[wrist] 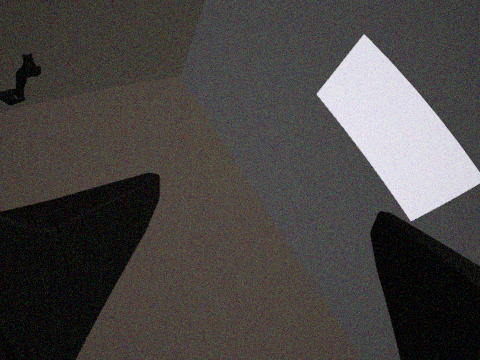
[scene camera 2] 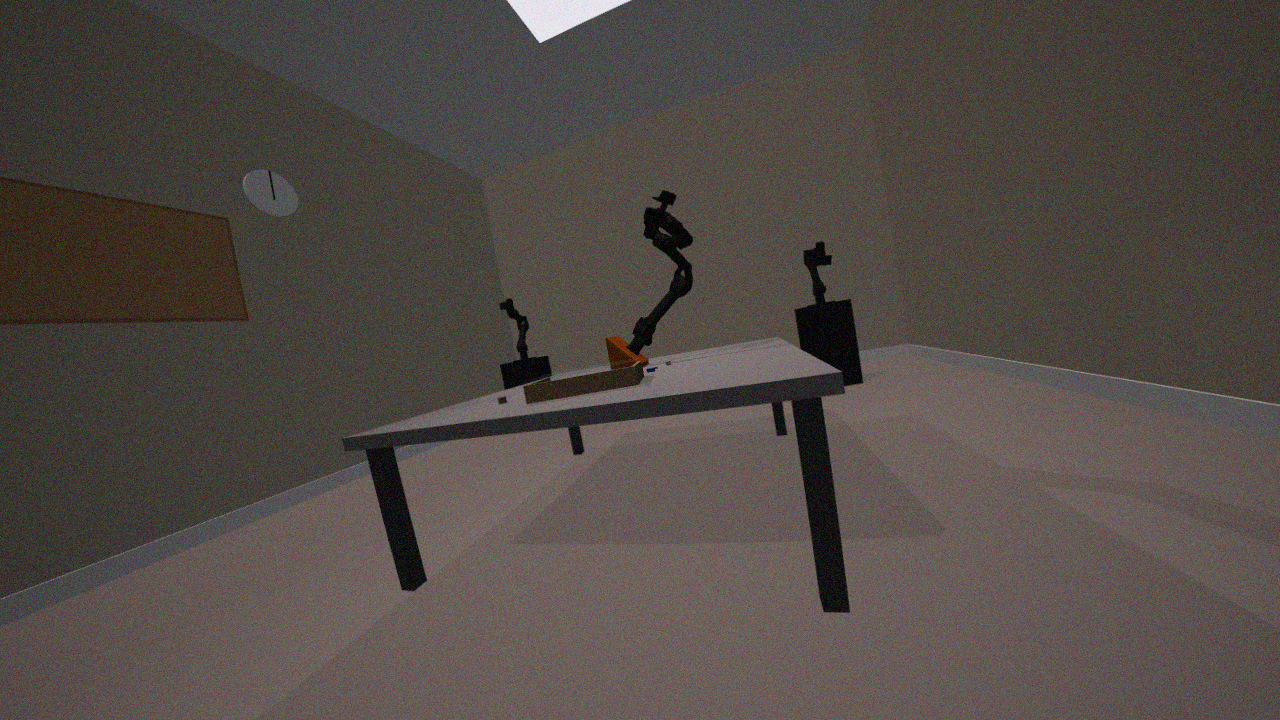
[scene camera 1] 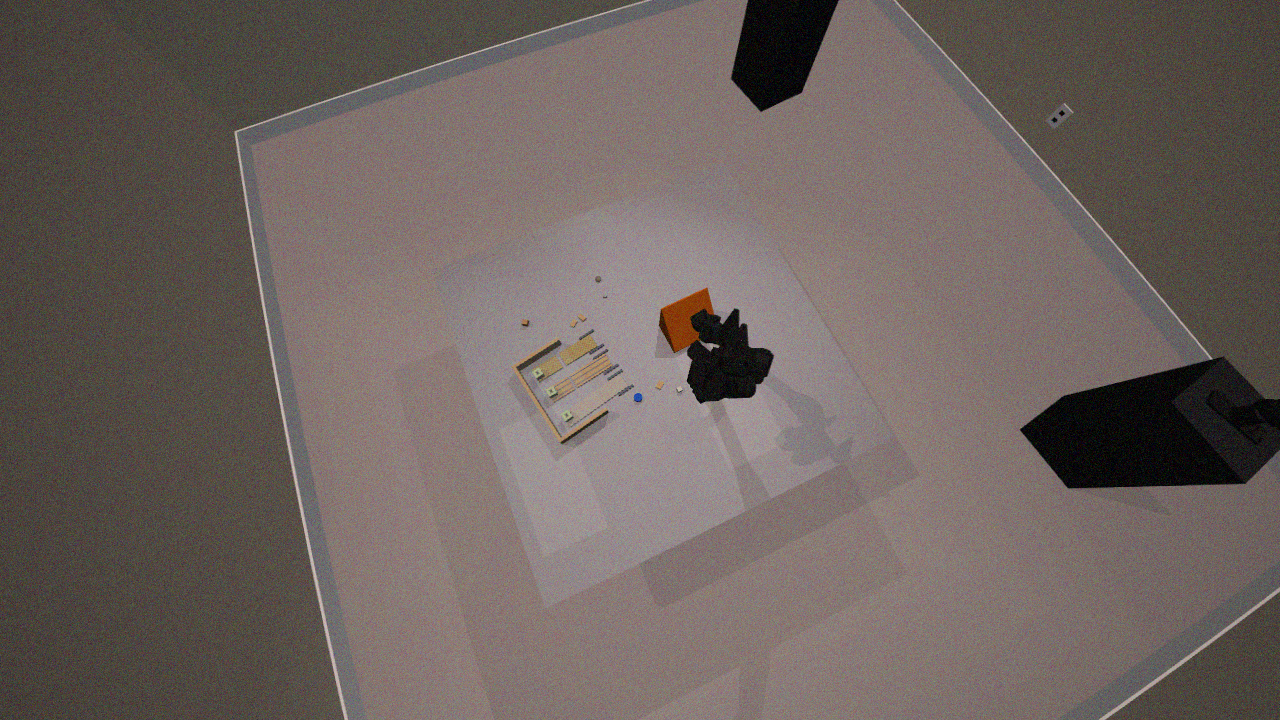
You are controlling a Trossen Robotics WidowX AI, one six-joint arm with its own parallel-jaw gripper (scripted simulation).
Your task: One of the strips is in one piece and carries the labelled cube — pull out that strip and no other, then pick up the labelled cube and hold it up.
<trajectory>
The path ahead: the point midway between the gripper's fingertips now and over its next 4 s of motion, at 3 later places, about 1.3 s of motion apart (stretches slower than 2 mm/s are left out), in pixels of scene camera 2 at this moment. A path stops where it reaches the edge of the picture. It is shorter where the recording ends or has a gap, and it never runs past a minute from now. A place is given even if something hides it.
My gripper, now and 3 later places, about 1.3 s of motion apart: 648,207; 581,262; 602,336; 623,362
</trajectory>
